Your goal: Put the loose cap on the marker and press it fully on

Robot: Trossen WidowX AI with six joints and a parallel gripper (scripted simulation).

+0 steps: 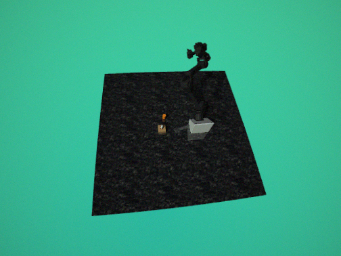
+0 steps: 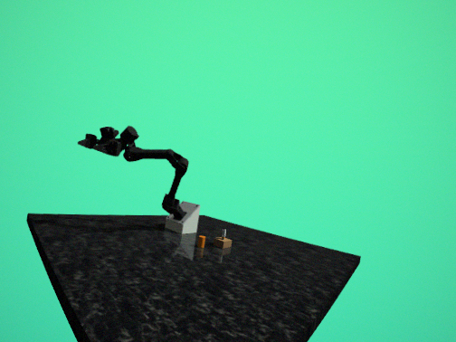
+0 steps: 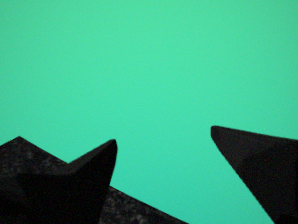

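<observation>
Right now the orange cap is 44 cm to the left of my gripper tip, 35 cm below it and 30 cm ahead of it. The rest, counted from my gripper tip: marker: 56 cm to the left, 34 cm ahead, 30 cm below; then holder block: 56 cm to the left, 35 cm below, 34 cm ahead.
</observation>
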